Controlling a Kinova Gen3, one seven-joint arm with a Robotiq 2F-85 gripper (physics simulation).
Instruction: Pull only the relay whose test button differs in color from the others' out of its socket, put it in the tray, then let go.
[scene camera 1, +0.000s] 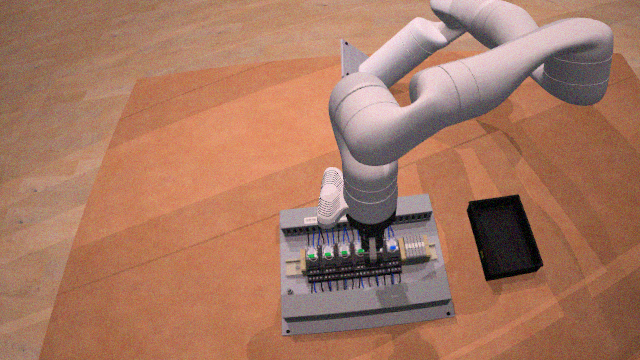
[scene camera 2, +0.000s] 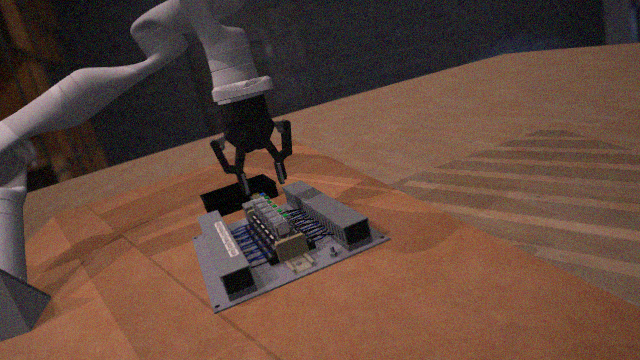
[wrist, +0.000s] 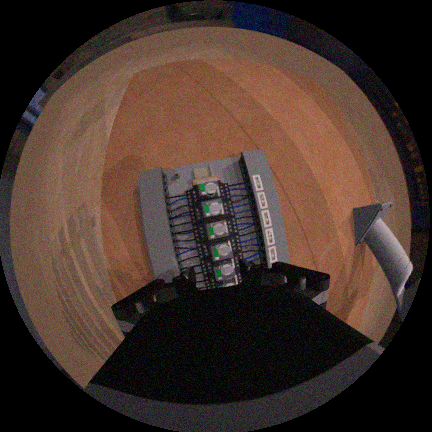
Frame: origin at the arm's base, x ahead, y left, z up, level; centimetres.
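Where they show: gripper, fingertip midpoint: (scene camera 1: 370, 246) (scene camera 2: 265, 188) (wrist: 217, 270); arm's base, link origin: (wrist: 371, 229).
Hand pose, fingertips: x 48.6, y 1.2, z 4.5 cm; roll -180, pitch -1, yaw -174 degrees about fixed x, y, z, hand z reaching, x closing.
Each offset is from my fingertips to the top centre of the thing.
The relay with the blue test button @(dx -1.7, dy +3.9, dz -1.8 cm) (scene camera 1: 393, 247) (scene camera 2: 263, 194) sits in its socket at the row's right end in scene camera 1. The other relays have green buttons, such as a green-button relay @(dx -0.3, dy -4.8, dz -1.9 cm) (scene camera 1: 345, 251) (wrist: 217, 229); all that show are seated. My gripper (scene camera 1: 372, 245) (scene camera 2: 264, 185) (wrist: 217, 270) is open, pointing down over the row. Its fingers stand well apart, with no relay seen held between them. In scene camera 1 it is left of the blue-button relay, over the neighbouring green-button one. The wrist view hides the blue button. The black tray (scene camera 1: 515, 274) (scene camera 2: 217, 202) stands right of the panel.
The grey panel @(dx -0.8, dy -1.8, dz -7.8 cm) (scene camera 1: 370, 323) (scene camera 2: 209, 280) carries a raised wire duct @(dx +8.2, dy -0.3, dz -4.5 cm) (scene camera 1: 365, 305) (wrist: 156, 225) along each long side of the row, with blue and black wires between. Pale terminal blocks @(dx -2.5, dy +8.4, dz -4.2 cm) (scene camera 1: 415, 246) stand right of the blue-button relay. A grey angled plate (scene camera 1: 351, 60) stands by the arm's base.
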